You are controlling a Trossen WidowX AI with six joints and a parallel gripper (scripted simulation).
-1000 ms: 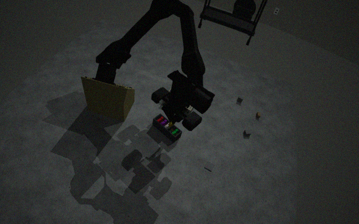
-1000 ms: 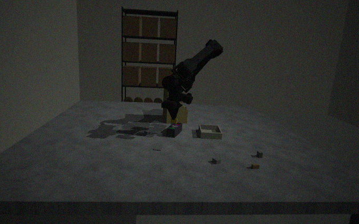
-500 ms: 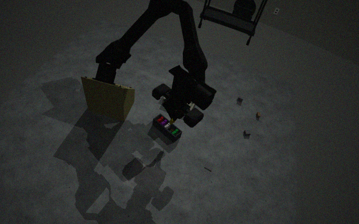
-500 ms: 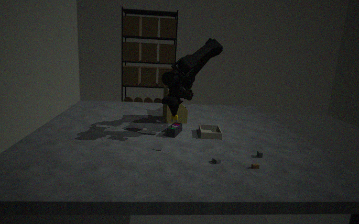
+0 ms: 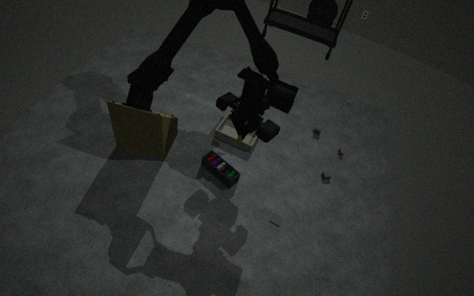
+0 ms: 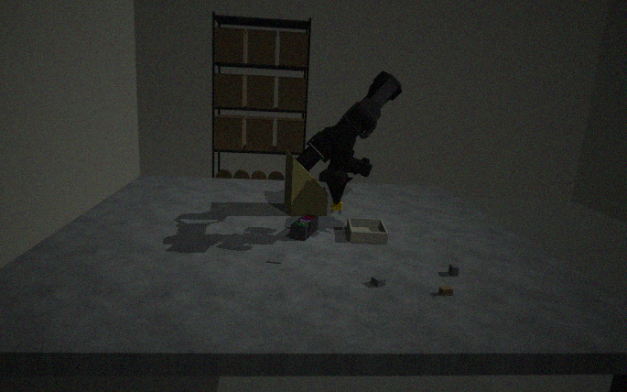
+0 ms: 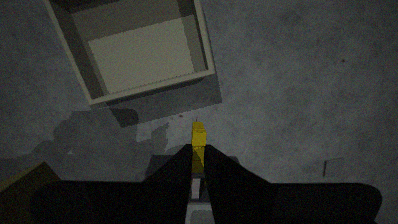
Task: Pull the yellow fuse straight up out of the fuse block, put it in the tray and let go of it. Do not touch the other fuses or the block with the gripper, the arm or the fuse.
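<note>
Now: gripper tip 40 mm past the tray, 90 mm to the right of it and 90 mm above it. Also, from my gripper tip: white fuse: 10 mm behind, 80 mm to the right, 70 mm below; then purple fuse: 30 mm behind, 80 mm to the right, 70 mm below; then yellow fuse: 10 mm below.
</note>
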